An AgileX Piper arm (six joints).
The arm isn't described. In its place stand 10 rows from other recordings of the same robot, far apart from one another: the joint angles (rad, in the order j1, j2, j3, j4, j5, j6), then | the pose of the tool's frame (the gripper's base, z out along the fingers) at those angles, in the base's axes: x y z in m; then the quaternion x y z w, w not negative.
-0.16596, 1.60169, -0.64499, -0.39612, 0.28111, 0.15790 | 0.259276 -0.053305 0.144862 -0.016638 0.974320 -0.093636 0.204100
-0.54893, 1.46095, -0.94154, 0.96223, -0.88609, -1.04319 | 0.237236 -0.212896 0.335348 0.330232 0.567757 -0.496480 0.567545
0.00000, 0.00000, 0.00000, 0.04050, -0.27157, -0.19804 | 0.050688 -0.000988 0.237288 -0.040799 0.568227 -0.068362 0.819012
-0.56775, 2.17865, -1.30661, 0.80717, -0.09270, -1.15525 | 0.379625 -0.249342 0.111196 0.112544 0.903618 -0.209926 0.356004
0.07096, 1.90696, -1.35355, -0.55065, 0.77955, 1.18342 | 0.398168 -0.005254 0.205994 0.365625 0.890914 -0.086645 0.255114
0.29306, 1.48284, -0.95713, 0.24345, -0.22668, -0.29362 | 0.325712 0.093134 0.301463 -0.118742 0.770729 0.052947 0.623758
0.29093, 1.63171, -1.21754, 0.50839, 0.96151, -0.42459 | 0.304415 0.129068 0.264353 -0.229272 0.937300 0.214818 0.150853
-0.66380, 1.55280, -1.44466, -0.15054, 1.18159, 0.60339 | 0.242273 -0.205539 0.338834 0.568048 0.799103 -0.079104 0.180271
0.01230, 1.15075, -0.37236, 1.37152, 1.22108, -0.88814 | 0.139503 0.085522 0.220783 -0.048369 0.823719 0.553331 0.113894
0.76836, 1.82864, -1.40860, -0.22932, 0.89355, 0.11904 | 0.287933 0.255866 0.241169 -0.364669 0.909952 -0.017353 0.196729
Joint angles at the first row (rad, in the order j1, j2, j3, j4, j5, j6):
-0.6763 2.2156 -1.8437 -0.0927 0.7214 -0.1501
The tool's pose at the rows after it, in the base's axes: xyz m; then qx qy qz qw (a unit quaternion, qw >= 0):
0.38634 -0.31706 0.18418 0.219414 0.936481 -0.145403 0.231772
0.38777 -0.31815 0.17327 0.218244 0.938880 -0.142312 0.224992
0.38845 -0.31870 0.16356 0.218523 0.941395 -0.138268 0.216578
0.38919 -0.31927 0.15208 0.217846 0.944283 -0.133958 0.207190
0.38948 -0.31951 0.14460 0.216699 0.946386 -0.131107 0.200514
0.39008 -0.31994 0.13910 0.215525 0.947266 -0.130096 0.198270
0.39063 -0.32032 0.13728 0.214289 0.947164 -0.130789 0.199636
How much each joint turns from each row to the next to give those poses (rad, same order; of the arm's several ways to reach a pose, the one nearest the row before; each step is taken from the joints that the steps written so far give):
0.0000 0.0325 0.0000 0.0000 -0.0170 -0.0122
0.0000 0.0224 0.0000 0.0000 -0.0071 -0.0024
0.0000 0.0194 0.0000 0.0000 0.0000 0.0000
0.0000 0.0229 0.0000 0.0000 -0.0017 -0.0019
0.0000 0.0149 0.0000 0.0000 0.0000 -0.0028
0.0000 0.0114 0.0000 0.0000 -0.0064 -0.0021
0.0000 0.0042 0.0000 0.0000 -0.0075 -0.0020

